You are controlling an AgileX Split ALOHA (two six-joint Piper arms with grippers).
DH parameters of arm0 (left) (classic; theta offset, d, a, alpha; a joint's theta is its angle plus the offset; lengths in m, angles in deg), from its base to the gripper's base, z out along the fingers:
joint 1: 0 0.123 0 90
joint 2: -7.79 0 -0.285 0
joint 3: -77.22 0 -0.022 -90
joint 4: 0 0.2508 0 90
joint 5: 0 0 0.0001 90
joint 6: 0 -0.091 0 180
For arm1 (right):
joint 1: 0 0.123 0 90
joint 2: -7.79 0 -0.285 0
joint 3: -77.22 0 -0.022 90
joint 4: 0 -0.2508 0 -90
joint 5: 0 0 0.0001 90
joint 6: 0 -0.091 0 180
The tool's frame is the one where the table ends.
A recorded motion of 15 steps. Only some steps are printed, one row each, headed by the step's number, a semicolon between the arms.
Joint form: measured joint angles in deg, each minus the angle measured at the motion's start. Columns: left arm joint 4, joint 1, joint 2, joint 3, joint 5, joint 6; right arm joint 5, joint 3, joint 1, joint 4, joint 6, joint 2.
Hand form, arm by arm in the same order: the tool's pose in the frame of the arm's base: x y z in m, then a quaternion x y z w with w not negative. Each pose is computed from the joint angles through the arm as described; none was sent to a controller.
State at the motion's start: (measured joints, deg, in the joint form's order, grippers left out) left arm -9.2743 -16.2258 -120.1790 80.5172 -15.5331 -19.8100; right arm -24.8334 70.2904 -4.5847 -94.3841 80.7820 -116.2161
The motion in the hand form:
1: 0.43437 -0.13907 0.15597 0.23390 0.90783 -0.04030 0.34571; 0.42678 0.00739 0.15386 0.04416 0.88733 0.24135 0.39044
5: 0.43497 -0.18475 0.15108 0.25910 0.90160 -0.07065 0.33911; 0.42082 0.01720 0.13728 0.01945 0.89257 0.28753 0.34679
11: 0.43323 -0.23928 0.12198 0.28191 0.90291 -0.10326 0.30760; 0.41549 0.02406 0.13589 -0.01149 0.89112 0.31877 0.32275
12: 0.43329 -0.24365 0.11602 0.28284 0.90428 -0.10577 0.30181; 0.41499 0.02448 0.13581 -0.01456 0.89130 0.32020 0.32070
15: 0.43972 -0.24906 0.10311 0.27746 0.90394 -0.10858 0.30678; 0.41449 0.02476 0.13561 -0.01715 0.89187 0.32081 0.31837
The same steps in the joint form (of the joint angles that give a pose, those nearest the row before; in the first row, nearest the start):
1: -0.10 -1.03 -0.30 1.04 -0.06 0.06; -1.88 -0.45 0.07 1.24 -0.96 -0.55
5: -2.50 -6.10 -3.81 6.24 -2.17 0.15; -8.36 -0.88 0.12 5.46 -4.10 -2.70
11: -4.50 -11.80 -11.25 13.65 -5.14 1.88; -13.48 -0.88 0.12 9.00 -5.67 -3.00
12: -4.77 -12.21 -12.35 14.45 -5.45 2.03; -13.81 -0.88 0.12 9.40 -5.79 -3.01
15: -5.31 -12.43 -15.18 16.62 -4.11 2.23; -14.04 -0.88 0.12 9.88 -6.02 -3.01

